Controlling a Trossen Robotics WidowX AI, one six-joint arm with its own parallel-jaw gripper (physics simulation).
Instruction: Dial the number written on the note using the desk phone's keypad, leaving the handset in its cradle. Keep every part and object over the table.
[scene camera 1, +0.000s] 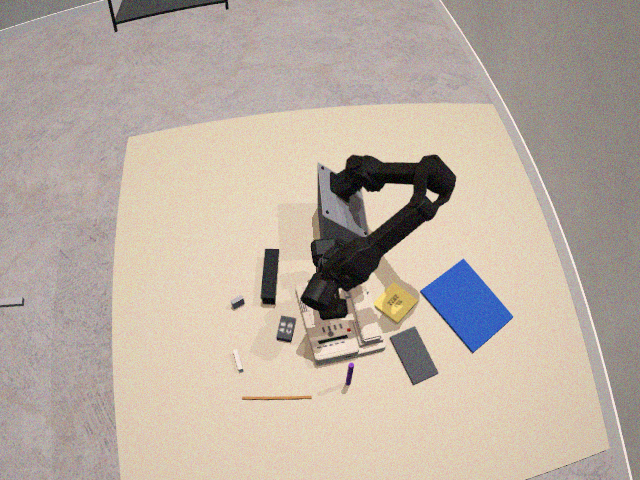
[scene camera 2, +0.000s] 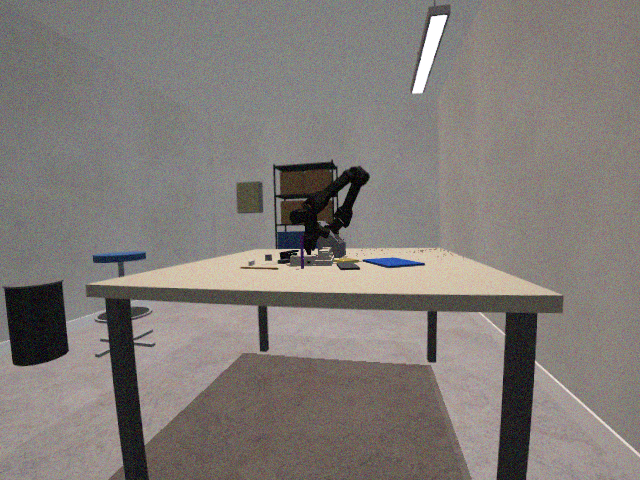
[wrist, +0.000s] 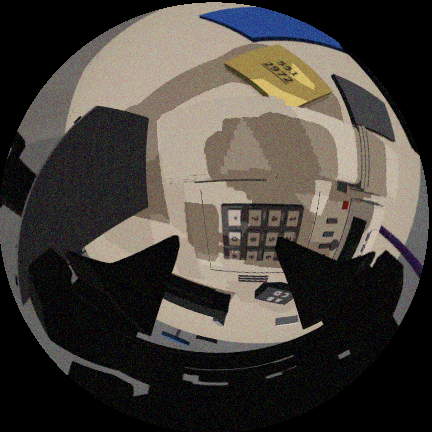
Scene:
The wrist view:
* my gripper: 228, 241
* handset: 241, 137
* black stapler: 196, 297
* cream desk phone: 341, 222
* keypad: 243, 227

